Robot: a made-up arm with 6 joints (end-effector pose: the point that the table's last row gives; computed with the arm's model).
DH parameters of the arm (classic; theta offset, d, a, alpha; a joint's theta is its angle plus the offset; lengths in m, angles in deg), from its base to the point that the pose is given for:
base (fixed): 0 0.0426 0 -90
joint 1: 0 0.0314 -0.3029 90
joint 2: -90 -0.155 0.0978 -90
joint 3: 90 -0.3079 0.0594 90
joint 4: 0 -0.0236 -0.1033 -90
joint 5: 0 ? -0.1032 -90
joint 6: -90 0.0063 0.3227 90
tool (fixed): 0 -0.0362 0 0
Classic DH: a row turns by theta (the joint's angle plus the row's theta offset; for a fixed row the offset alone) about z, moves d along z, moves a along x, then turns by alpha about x.
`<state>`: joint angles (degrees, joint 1 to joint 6).
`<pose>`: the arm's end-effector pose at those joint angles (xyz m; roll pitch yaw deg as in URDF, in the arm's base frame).
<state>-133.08 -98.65 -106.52 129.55 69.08 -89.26</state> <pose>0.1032 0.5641 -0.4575 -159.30 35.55 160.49</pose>
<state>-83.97 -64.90 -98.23 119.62 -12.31 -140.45</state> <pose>0.0671 0.2679 -1.0626 -11.18 72.90 -111.25</pose>
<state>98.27 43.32 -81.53 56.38 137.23 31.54</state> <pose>-0.1129 -0.1083 0.7032 144.57 -35.20 99.44</pose>
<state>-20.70 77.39 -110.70 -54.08 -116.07 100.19</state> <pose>-0.4143 -0.1735 -0.1751 43.17 -25.18 154.48</pose>
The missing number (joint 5, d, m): -0.0444
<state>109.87 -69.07 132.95 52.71 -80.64 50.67</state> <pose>-0.1422 0.2727 0.5882 -46.95 3.17 -157.74</pose>
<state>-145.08 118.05 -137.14 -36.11 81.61 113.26</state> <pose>0.1917 -0.2689 0.3802 83.63 -79.32 -155.18</pose>
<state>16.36 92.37 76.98 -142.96 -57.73 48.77</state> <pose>-0.3832 -0.3833 -0.1552 39.38 39.74 -96.20</pose>
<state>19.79 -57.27 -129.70 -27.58 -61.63 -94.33</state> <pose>-0.7367 0.0981 -0.3376 108.38 61.23 -149.81</pose>
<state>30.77 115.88 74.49 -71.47 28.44 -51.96</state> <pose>-0.4432 0.1623 -0.0530 114.73 5.08 138.69</pose>
